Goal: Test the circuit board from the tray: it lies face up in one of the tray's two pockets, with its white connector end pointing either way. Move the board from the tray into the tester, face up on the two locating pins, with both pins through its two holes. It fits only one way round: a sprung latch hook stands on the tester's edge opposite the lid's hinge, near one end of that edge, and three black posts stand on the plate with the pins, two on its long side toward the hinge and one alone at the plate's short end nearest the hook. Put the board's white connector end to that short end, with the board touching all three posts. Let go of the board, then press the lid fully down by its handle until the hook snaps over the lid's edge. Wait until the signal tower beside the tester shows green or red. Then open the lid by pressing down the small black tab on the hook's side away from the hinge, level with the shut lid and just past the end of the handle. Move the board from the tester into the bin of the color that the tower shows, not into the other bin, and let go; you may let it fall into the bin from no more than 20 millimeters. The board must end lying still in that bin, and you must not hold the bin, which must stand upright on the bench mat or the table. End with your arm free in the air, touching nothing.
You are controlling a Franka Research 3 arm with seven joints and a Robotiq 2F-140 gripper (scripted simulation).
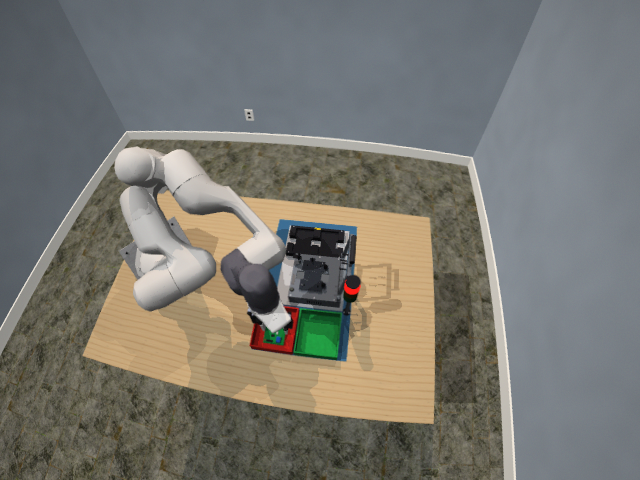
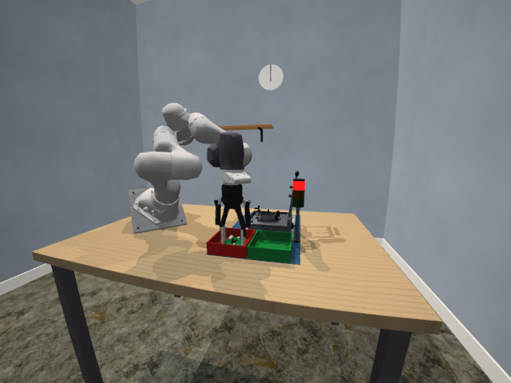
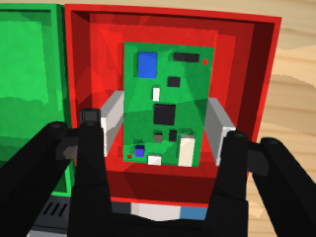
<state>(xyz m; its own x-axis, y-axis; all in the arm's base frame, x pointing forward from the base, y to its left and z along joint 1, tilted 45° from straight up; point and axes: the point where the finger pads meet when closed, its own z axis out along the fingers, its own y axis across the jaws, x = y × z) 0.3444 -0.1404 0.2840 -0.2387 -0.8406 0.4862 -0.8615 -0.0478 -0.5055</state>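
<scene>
My hand is 30 mm above the red bin. Also, from my hand: tester plate 160 mm ahead, 170 mm to the left, 30 mm above; then green circuit board 20 mm below; then green bin 140 mm ahead, 40 mm to the right, 30 mm below.
</scene>
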